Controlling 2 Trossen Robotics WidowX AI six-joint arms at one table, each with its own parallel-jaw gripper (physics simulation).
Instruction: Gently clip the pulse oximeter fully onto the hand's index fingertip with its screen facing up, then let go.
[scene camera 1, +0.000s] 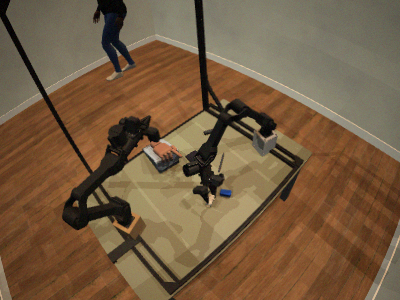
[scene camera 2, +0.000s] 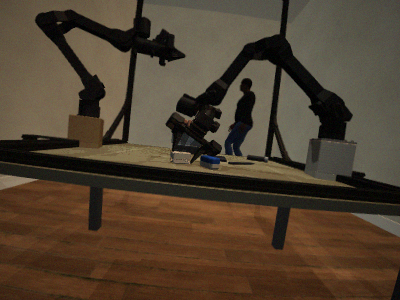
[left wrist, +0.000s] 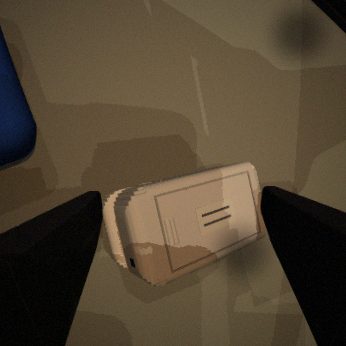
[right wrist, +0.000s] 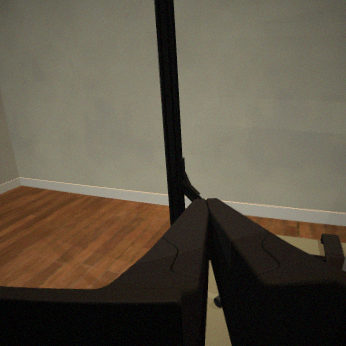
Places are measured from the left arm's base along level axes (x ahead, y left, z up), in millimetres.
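Pixels of known places: left gripper, fingertip midpoint: (scene camera 1: 211, 200) (scene camera 2: 182, 157) (left wrist: 181, 199); right gripper, fingertip midpoint: (scene camera 1: 150, 116) (scene camera 2: 185, 56) (right wrist: 204, 209); left arm's base at its link origin: (scene camera 1: 266, 132) (scene camera 2: 331, 140); right arm's base at its link origin: (scene camera 1: 125, 220) (scene camera 2: 88, 117).
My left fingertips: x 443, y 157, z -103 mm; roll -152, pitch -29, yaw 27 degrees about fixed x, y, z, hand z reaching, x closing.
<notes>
Ahead of a thing's pixels: the offset from my left fingertips to its top centre. "pt": to the spot under its first point.
The white pulse oximeter @[6 mm ahead, 4 mm right, 15 mm up] (scene camera 1: 209, 201) (scene camera 2: 181, 157) (left wrist: 192, 220) lies on the table with its flat lined face up in the left wrist view. My left gripper (scene camera 1: 208, 199) (scene camera 2: 183, 155) (left wrist: 181, 199) is down at the table, one finger touching each end of the oximeter. The model hand (scene camera 1: 164, 150) rests on a grey pad @[pt 137 mm ahead, 285 mm right, 54 mm up] (scene camera 1: 161, 165) at the back left, its index finger pointing right. My right gripper (scene camera 1: 152, 134) (scene camera 2: 180, 55) (right wrist: 204, 209) is shut and empty, held high behind the hand.
A blue case @[82 mm back, 1 mm right, 13 mm up] (scene camera 1: 225, 193) (scene camera 2: 209, 161) (left wrist: 14, 113) lies just right of the oximeter. A dark pen @[173 mm back, 193 mm right, 10 mm down] (scene camera 1: 221, 162) (scene camera 2: 240, 162), a dark cylinder @[243 mm back, 421 mm right, 8 mm up] (scene camera 1: 208, 131) (scene camera 2: 257, 158) and a flat dark square @[pt 49 mm back, 316 mm right, 11 mm down] (scene camera 1: 191, 155) lie farther back. A person (scene camera 1: 113, 36) (scene camera 2: 243, 116) walks behind the table.
</notes>
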